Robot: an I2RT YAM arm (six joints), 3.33 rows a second.
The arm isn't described. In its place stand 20 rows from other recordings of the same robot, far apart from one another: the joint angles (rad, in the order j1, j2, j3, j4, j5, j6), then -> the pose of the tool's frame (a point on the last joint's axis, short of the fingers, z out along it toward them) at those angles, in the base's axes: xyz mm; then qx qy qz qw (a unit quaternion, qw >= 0).
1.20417, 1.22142, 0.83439, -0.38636, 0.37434, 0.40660 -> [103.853 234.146 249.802 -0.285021 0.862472 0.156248 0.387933]
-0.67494, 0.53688, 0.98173, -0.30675, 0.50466, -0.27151 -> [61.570 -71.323 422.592 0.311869 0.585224 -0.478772 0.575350]
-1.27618, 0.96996, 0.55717, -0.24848, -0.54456, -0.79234 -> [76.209 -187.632 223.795 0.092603 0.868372 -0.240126 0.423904]
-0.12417, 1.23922, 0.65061, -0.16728, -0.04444, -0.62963 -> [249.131 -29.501 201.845 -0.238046 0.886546 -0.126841 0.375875]
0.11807, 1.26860, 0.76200, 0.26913, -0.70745, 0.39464 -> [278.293 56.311 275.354 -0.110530 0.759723 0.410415 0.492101]
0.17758, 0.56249, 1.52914, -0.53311, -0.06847, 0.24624 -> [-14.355 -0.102 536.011 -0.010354 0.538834 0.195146 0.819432]
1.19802, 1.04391, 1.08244, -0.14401, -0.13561, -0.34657 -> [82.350 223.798 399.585 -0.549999 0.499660 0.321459 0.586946]
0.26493, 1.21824, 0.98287, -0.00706, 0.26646, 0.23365 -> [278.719 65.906 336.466 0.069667 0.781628 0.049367 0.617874]
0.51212, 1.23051, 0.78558, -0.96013, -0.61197, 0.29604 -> [160.723 113.812 209.350 0.127257 -0.942049 -0.307055 0.045458]
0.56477, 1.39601, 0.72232, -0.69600, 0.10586, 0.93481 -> [191.947 117.168 160.326 0.188001 0.975621 0.029792 0.109233]
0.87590, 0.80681, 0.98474, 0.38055, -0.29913, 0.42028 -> [94.058 129.218 463.786 -0.235229 0.437589 0.579673 0.645881]
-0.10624, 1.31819, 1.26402, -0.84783, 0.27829, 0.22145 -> [266.461 -38.251 330.856 0.197499 0.915525 -0.112084 0.332032]
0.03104, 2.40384, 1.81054, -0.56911, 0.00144, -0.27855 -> [495.319 15.329 103.255 -0.150830 0.967539 -0.025730 0.201139]
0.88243, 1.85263, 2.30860, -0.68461, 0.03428, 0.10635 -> [251.049 303.272 504.000 -0.286416 0.728852 0.283197 0.553660]
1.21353, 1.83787, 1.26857, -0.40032, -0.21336, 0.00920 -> [129.294 367.923 196.895 -0.563936 0.764828 0.252262 0.182697]
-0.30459, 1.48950, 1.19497, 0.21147, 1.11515, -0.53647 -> [314.556 -132.398 355.486 0.283658 0.661659 -0.590008 0.365564]
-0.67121, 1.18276, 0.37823, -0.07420, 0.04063, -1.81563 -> [158.185 -127.481 138.597 -0.503497 0.794441 -0.327234 0.090946]
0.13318, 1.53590, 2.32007, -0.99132, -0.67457, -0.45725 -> [236.403 54.105 571.908 -0.412700 0.640305 0.157632 0.628363]
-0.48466, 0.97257, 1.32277, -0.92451, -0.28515, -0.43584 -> [156.568 -71.123 413.308 -0.046661 0.870909 -0.098280 0.479251]
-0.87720, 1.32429, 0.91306, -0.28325, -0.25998, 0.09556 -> [190.795 -215.172 257.207 0.371084 0.819473 -0.051733 0.433687]
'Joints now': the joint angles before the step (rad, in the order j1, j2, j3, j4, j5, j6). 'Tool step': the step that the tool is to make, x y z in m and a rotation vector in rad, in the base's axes. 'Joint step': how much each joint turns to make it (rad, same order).
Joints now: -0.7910, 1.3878, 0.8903, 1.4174, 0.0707, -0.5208
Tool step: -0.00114, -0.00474, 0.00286, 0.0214, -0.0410, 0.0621
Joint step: -0.0160, 0.0108, 0.0183, -0.0001, -0.0117, 0.0892
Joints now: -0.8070, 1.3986, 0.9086, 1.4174, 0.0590, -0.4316
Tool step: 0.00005, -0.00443, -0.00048, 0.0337, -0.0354, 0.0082
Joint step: -0.0068, 0.0124, 0.0093, 0.0000, 0.0300, 0.0415
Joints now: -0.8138, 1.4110, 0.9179, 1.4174, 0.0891, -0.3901
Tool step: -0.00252, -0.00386, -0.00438, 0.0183, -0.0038, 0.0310
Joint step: -0.0176, 0.0031, -0.0115, 0.0000, -0.0175, 0.0480
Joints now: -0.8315, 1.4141, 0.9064, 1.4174, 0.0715, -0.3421
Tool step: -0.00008, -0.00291, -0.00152, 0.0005, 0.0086, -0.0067
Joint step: -0.0076, 0.0077, 0.0018, 0.0000, -0.0053, -0.0030
